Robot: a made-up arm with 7 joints.
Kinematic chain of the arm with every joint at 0, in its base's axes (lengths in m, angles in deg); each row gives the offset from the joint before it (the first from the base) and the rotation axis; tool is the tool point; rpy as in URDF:
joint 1: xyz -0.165 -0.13 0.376 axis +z
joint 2: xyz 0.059 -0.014 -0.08 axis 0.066 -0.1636 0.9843
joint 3: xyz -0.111 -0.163 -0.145 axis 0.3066 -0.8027 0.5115
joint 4: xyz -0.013 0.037 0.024 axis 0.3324 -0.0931 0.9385
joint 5: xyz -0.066 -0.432 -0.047 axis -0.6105 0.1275 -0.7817
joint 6: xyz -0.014 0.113 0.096 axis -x
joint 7: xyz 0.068 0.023 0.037 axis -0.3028 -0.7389 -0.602
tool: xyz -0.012 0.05 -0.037 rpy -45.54 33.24 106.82
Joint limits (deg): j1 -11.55..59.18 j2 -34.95..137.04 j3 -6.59..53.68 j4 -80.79..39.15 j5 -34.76..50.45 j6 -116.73..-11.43 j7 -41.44..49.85
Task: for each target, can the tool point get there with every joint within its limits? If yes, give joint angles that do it. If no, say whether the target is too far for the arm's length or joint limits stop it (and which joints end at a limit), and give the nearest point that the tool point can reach.
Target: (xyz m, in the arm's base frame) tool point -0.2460 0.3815 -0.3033
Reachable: no: joint limits stop it (at a limit: joint 1, joint 2, joint 3, joint 5, joint 6) | nearest point -0.0555 0.4306 0.0930 | short by 0.442 m
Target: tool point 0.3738 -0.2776 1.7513
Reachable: no: too far | nearest point 0.3779 -0.2663 0.4295 | short by 1.322 m
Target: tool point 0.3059 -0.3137 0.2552
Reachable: yes | joints 5.62 67.51 22.92 21.32 -10.35 -58.70 -7.23
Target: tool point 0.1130 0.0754 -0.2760
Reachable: no: joint limits stop it (at a limit: joint 1, joint 3, joint 4, joint 5, joint 6) | nearest point 0.2972 0.1245 0.0187 | short by 0.351 m
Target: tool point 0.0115 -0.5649 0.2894
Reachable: yes | joints 19.46 44.79 9.59 -47.60 -21.09 -42.72 40.62
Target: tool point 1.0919 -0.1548 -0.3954
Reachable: no: too far | nearest point 0.5238 -0.1436 0.0099 | short by 0.698 m
